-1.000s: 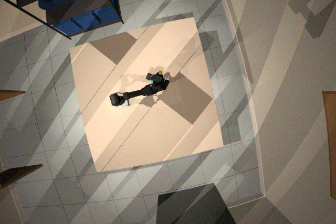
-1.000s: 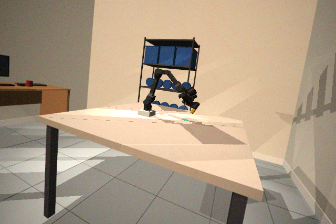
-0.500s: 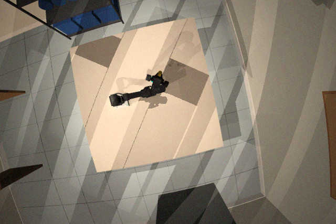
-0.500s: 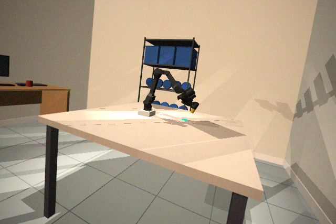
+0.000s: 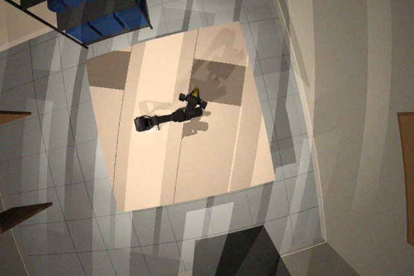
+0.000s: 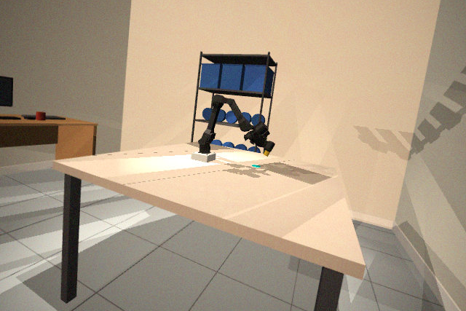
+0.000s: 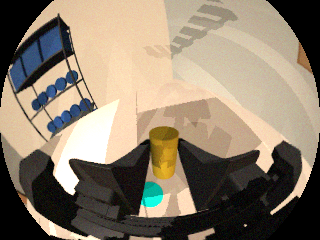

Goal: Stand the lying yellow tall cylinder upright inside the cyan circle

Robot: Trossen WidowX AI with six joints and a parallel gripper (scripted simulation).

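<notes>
My gripper tip is 70 mm past the cyan circle, 10 mm to the left of it and 130 mm above it. Round my gripper tip: yellow tall cylinder: 20 mm below.
</notes>
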